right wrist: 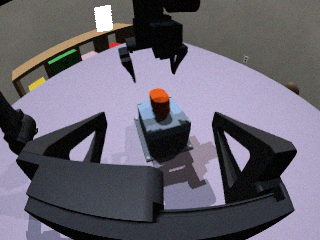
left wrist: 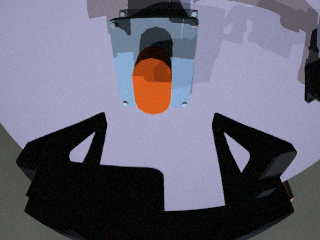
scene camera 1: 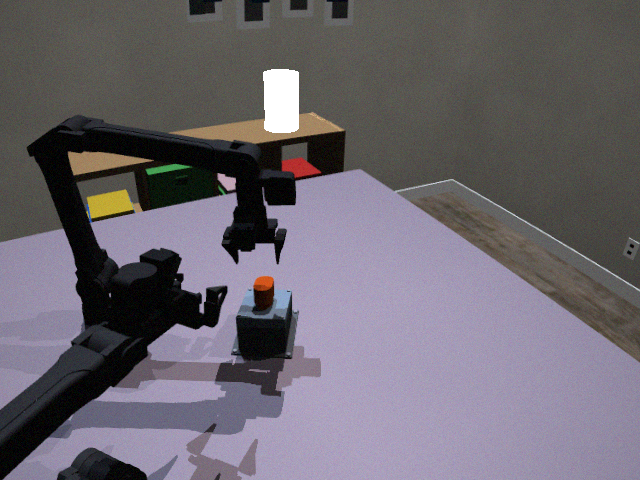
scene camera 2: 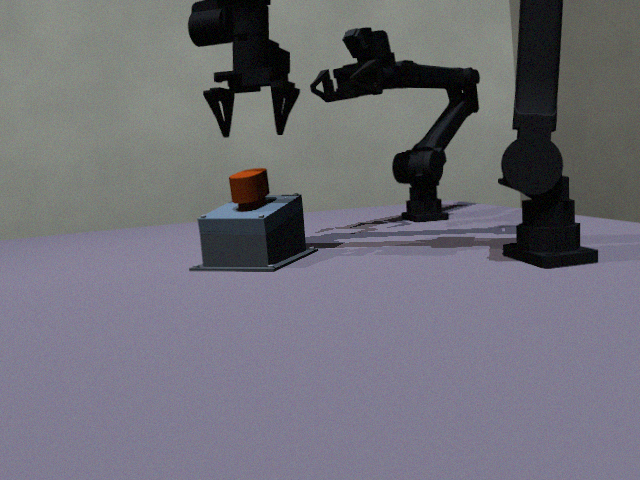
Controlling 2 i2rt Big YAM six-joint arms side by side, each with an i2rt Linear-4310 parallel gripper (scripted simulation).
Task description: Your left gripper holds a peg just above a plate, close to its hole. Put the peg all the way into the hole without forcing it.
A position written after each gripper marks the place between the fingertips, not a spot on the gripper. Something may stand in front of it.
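Note:
The left gripper [scene camera 2: 252,136] shares one picture with the right gripper [scene camera 2: 330,85]. An orange peg [left wrist: 152,75] and a pale blue top plate [left wrist: 174,34] appear together with the left gripper [left wrist: 159,118]. From the other wrist, the left gripper [right wrist: 154,77] is visible along with the right gripper [right wrist: 159,118]. The remaining view takes in the left gripper [scene camera 1: 257,263] and the right gripper [scene camera 1: 204,282].

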